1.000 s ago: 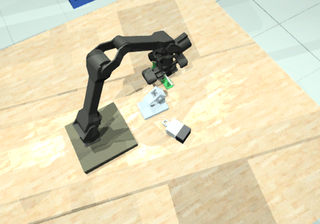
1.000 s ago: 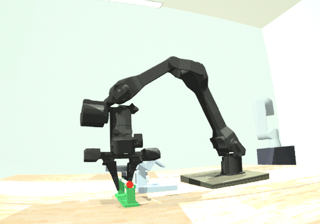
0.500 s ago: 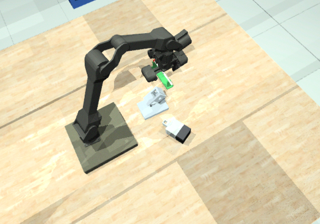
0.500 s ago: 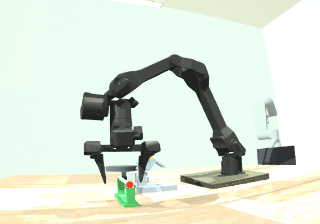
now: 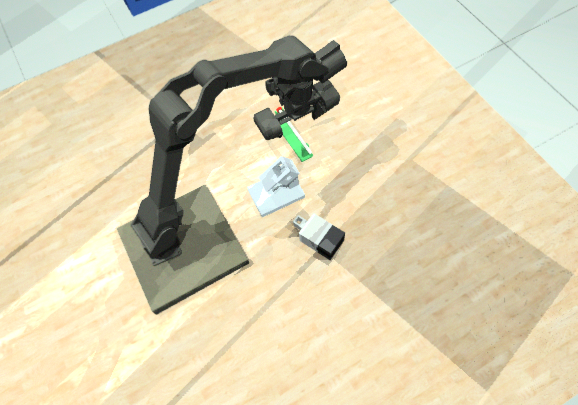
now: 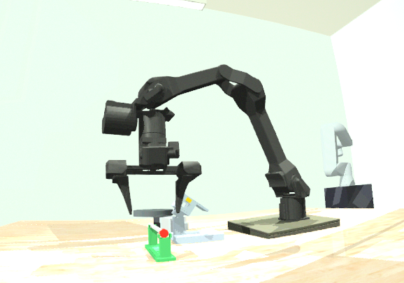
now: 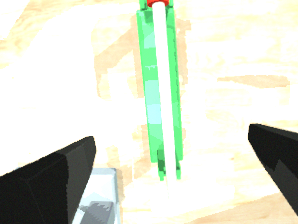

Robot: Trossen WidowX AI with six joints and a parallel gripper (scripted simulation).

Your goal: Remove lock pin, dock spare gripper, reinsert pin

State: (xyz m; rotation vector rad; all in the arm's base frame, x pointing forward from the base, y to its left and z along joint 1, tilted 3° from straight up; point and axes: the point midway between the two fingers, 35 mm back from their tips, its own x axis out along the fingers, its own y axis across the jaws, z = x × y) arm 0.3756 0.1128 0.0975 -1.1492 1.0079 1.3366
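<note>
My gripper tip is 50 mm above the green cradle and 20 mm to the right of it. Round my gripper tip: spare gripper 240 mm to the right, 70 mm behind, 50 mm below; then mount 100 mm to the right, 90 mm behind, 20 mm below.
</note>
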